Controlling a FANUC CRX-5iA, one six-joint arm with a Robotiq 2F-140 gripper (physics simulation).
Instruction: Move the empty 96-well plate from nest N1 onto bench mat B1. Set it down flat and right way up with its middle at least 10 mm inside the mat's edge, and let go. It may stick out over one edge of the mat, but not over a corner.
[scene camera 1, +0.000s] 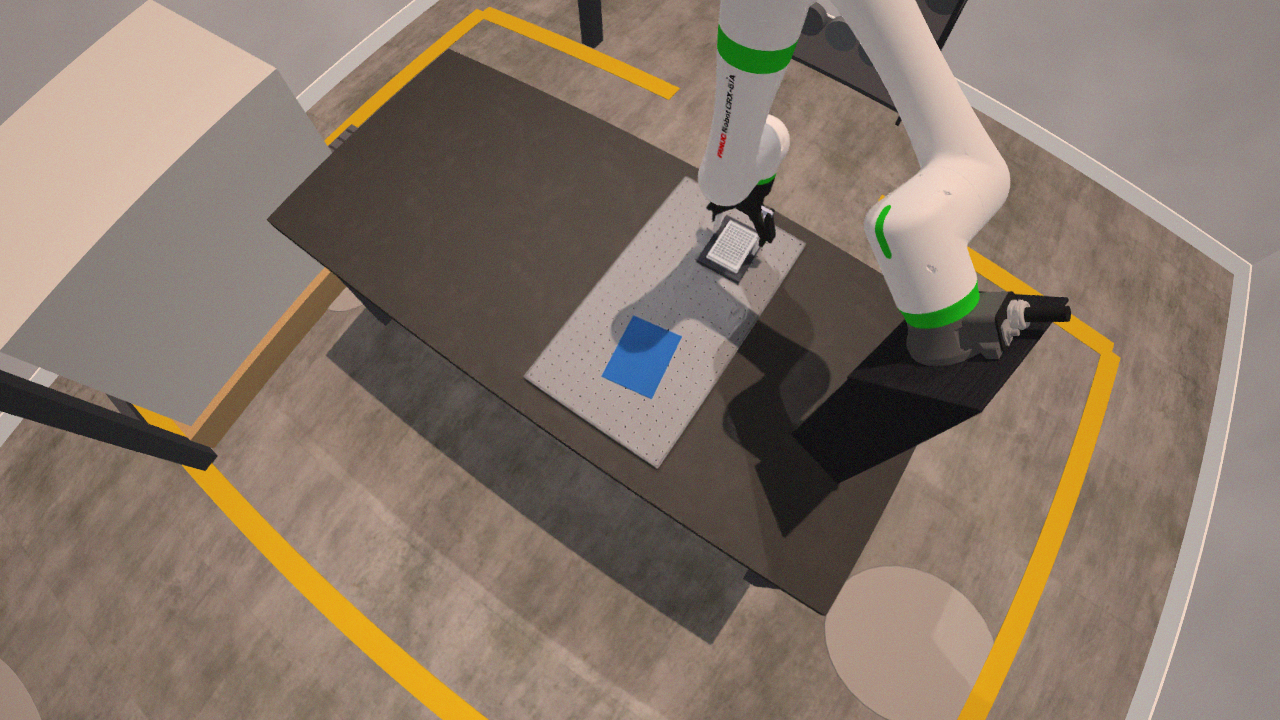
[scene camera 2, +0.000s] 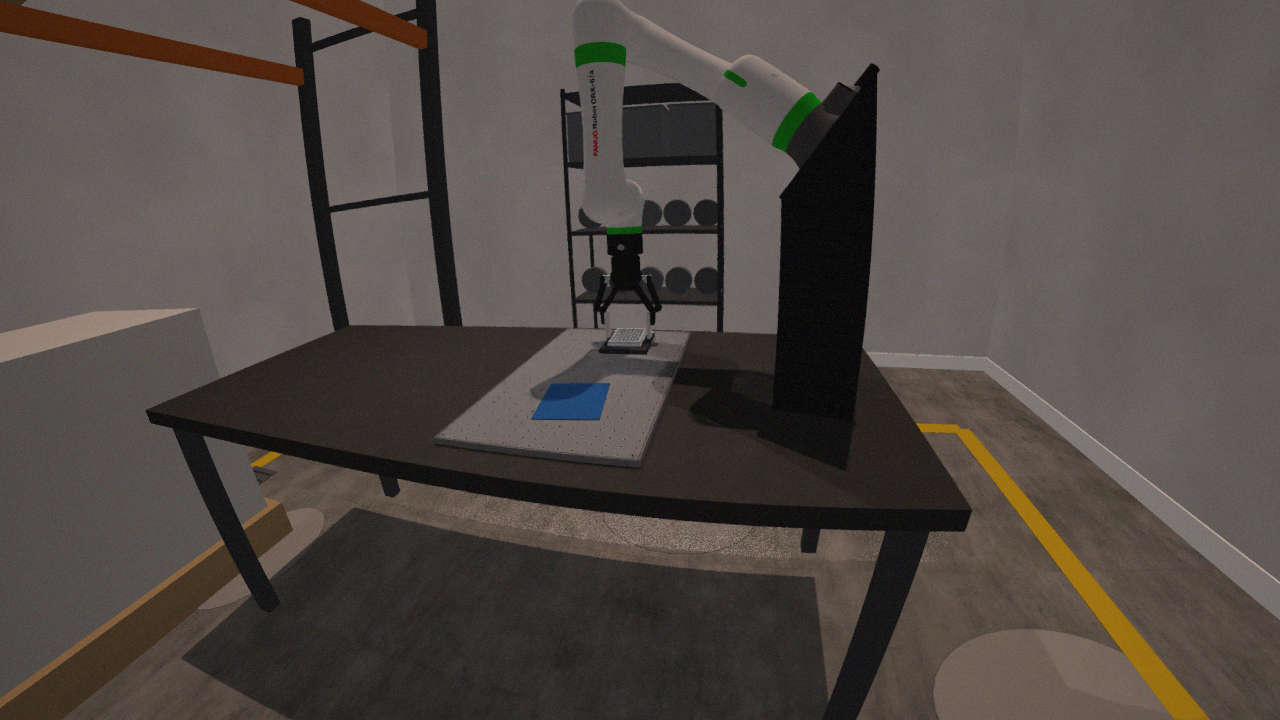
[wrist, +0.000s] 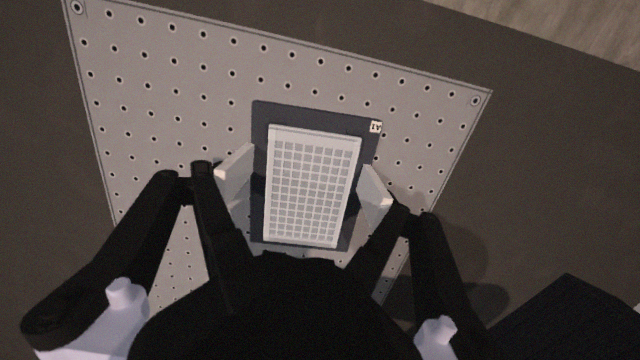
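Where they show: gripper, fingertip midpoint: (scene camera 1: 736, 239) (scene camera 2: 628, 337) (wrist: 307, 167); arm's base, origin of the base link: (scene camera 1: 952, 336) (scene camera 2: 829, 147).
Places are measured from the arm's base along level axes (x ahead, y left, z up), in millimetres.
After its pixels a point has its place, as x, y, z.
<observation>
The white 96-well plate (scene camera 1: 733, 246) @(454, -232, -462) (scene camera 2: 628, 336) @(453, -224, -458) (wrist: 311, 187) @(453, -244, -458) lies flat, wells up, in the dark nest N1 (scene camera 1: 736, 272) (scene camera 2: 624, 349) @(450, -154, -471) (wrist: 261, 117) @(508, -301, -470) at the far end of the perforated board. A small label marked A1 sits at one nest corner in the wrist view. My gripper (scene camera 2: 628, 320) @(459, -259, -470) (wrist: 307, 167) @(459, -259, -470) is open, pointing down, with its pale finger pads on either side of the plate, apart from it. How far the pads reach down is hard to tell. The blue bench mat B1 (scene camera 1: 641, 357) @(493, 139, -480) (scene camera 2: 571, 402) @(493, 148, -480) lies on the board's nearer half.
The perforated board (scene camera 1: 572, 358) @(628, 226, -482) (scene camera 2: 487, 428) @(614, 274, -482) (wrist: 165, 102) @(600, -298, -482) lies on the dark table (scene camera 1: 429, 179) @(1298, -2, -495) (scene camera 2: 295, 385) @(1299, 130, -495). The arm's black pedestal (scene camera 1: 895, 411) @(21, 136, -62) (scene camera 2: 819, 295) @(37, 131, -266) stands at the table's right. A storage rack (scene camera 2: 720, 259) stands behind the table, and a large pale box (scene camera 1: 170, 232) (scene camera 2: 107, 447) stands at the left.
</observation>
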